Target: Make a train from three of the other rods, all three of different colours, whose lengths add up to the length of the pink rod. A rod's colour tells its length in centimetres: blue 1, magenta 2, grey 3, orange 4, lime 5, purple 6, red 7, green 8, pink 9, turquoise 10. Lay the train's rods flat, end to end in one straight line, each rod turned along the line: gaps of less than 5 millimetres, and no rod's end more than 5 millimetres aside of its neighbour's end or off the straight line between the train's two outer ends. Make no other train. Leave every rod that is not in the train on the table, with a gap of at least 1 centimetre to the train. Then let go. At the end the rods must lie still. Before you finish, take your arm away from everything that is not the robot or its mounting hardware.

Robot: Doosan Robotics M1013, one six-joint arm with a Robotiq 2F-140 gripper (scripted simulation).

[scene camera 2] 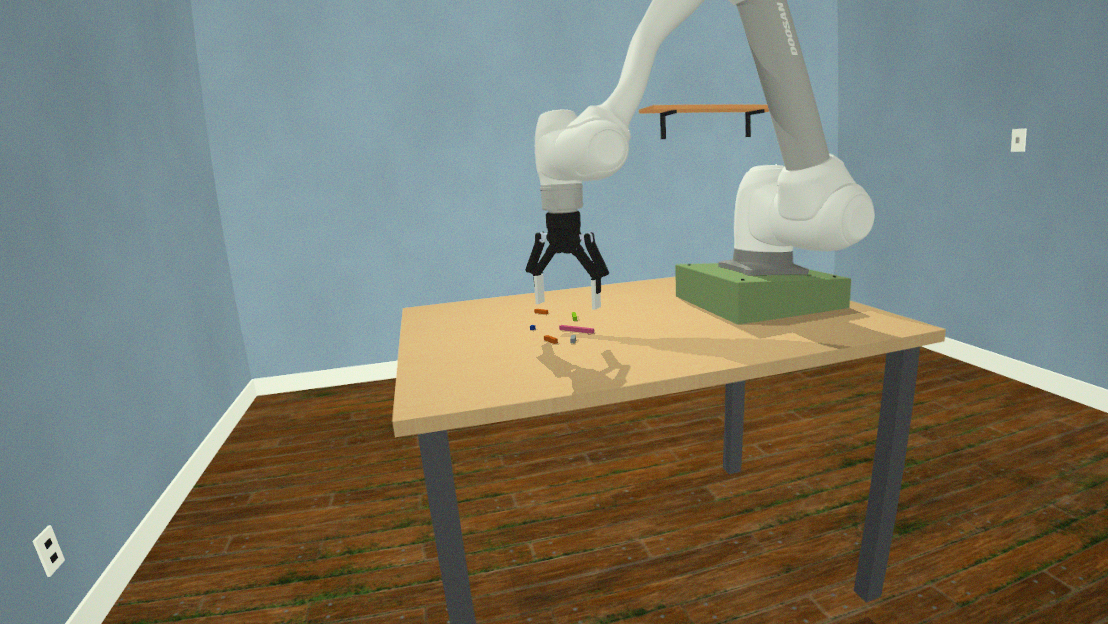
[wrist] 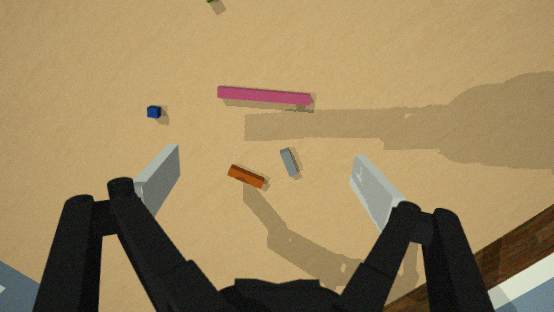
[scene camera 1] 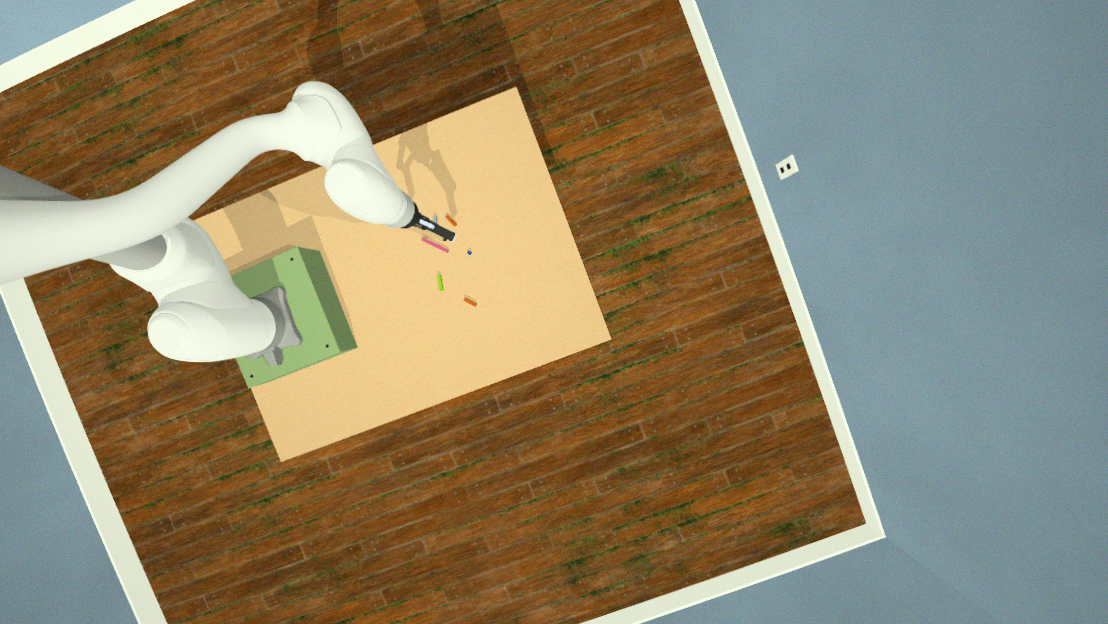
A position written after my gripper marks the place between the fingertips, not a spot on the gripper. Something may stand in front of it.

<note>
I see my gripper (scene camera 2: 567, 305) and a pink rod (wrist: 226, 92).
My gripper shows as well in the wrist view (wrist: 267, 164).
</note>
